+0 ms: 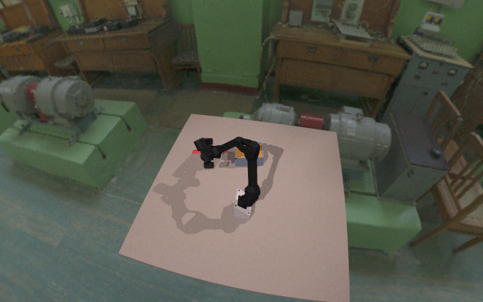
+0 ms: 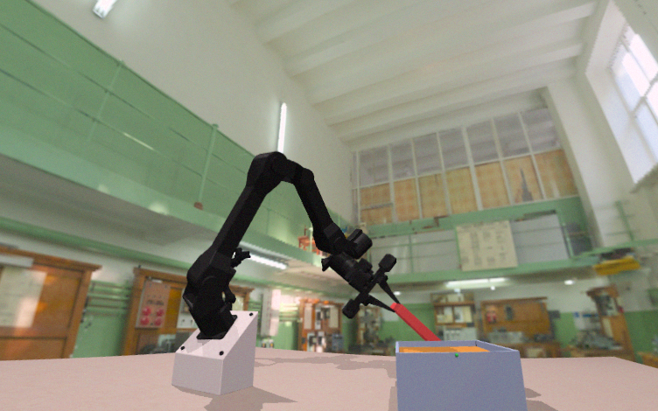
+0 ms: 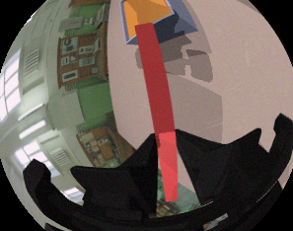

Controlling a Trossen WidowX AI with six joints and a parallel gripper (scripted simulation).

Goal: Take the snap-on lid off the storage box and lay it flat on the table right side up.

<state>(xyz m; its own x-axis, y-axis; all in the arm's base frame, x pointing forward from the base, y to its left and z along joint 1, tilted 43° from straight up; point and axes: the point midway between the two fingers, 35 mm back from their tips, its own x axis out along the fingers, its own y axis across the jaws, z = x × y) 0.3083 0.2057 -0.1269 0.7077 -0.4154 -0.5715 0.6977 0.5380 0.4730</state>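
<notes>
Now: the lid 6 cm below my gripper tip, 6 cm ahead of it and 2 cm to the left of it. Round my gripper tip: grey-blue storage box: 25 cm to the right, 11 cm below, 9 cm ahead.
</notes>
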